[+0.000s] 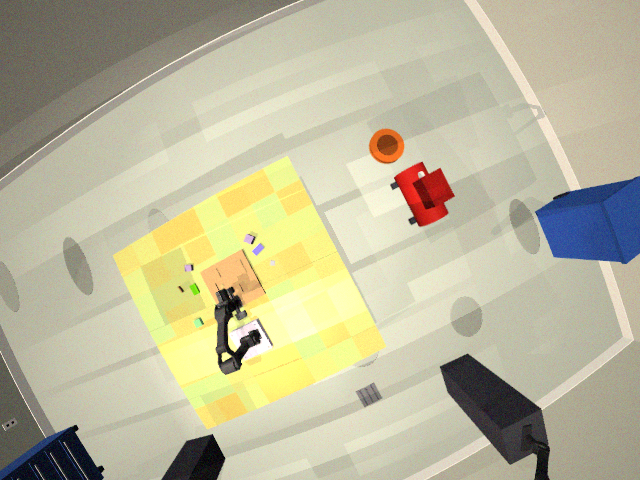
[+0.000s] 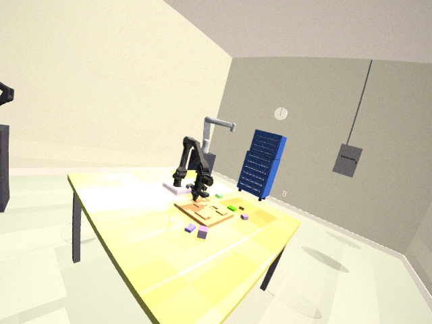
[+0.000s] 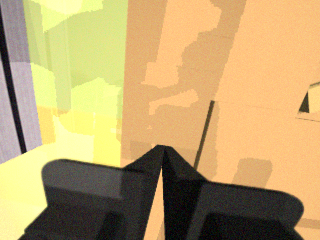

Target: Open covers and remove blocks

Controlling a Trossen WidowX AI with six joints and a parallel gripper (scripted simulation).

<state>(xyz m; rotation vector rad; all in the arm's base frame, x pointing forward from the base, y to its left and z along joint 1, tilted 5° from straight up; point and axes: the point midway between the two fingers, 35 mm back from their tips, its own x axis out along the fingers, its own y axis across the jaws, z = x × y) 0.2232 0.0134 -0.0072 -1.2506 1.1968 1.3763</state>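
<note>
Right now my gripper tip is 100 mm short of the tan puzzle board. Round my gripper tip: lilac block (280 mm ahead, 240 mm to the left, 10 mm below); brown block (180 mm ahead, 340 mm to the left, 10 mm below).
</note>
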